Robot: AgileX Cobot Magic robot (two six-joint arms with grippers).
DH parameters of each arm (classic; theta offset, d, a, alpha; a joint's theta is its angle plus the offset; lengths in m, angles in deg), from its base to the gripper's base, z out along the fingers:
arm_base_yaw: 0 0.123 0 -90
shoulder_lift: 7.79 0 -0.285 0
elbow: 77.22 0 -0.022 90
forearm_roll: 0 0.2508 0 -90
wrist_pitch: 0 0 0.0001 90
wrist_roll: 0 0.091 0 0
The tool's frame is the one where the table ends.
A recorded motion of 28 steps. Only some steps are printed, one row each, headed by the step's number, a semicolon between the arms.
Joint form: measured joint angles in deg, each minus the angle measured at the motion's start. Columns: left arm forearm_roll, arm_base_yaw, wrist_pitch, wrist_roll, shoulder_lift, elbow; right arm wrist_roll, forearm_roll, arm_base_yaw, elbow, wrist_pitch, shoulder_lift.
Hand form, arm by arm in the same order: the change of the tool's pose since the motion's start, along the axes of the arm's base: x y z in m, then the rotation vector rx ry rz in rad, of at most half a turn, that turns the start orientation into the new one. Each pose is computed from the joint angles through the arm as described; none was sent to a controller.
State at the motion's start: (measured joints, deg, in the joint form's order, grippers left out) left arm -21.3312 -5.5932 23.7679 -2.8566 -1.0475 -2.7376; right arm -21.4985 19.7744 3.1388 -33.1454 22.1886 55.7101
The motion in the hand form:
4: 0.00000 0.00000 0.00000 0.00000 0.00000 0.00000; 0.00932 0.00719 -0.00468 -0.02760 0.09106 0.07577
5: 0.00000 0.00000 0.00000 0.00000 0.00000 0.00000; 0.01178 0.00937 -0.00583 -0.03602 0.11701 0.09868
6: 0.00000 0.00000 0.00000 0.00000 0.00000 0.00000; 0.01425 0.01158 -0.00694 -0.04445 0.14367 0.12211
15: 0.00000 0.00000 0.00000 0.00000 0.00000 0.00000; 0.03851 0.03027 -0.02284 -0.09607 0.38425 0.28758
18: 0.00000 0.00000 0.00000 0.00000 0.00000 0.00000; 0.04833 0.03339 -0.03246 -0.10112 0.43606 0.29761
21: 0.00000 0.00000 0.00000 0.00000 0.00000 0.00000; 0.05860 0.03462 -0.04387 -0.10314 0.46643 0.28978
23: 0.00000 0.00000 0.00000 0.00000 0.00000 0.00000; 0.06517 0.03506 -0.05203 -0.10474 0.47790 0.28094
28: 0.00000 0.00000 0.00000 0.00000 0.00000 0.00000; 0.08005 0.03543 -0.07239 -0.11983 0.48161 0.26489
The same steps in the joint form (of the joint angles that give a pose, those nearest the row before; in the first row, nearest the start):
4: 0.00 0.00 0.00 0.00 0.00 0.00; -2.65 0.27 1.24 -2.46 4.49 3.92
5: 0.00 0.00 0.00 0.00 0.00 0.00; -3.32 0.21 1.62 -3.22 5.87 5.01
6: 0.00 0.00 0.00 0.00 0.00 0.00; -3.97 0.14 2.00 -4.01 7.32 6.11
15: 0.00 0.00 0.00 0.00 0.00 0.00; -6.82 -1.22 5.18 -10.86 18.53 16.99
18: 0.00 0.00 0.00 0.00 0.00 0.00; -6.58 -1.59 5.62 -12.12 19.06 20.67
21: 0.00 0.00 0.00 0.00 0.00 0.00; -6.30 -1.75 5.68 -12.79 17.82 24.18
23: 0.00 0.00 0.00 0.00 0.00 0.00; -6.19 -1.77 5.68 -13.01 16.36 26.40
28: 0.00 0.00 0.00 0.00 0.00 0.00; -6.80 -1.77 5.68 -13.17 11.55 31.45

